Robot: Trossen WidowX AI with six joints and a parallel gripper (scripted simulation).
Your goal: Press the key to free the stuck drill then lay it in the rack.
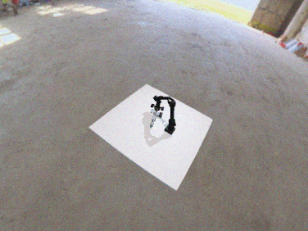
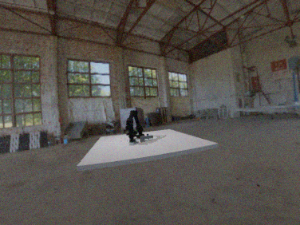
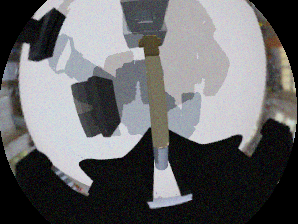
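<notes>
Right now the small dark rack is 80 mm behind my gripper tip and 30 mm to the left of it.
</notes>
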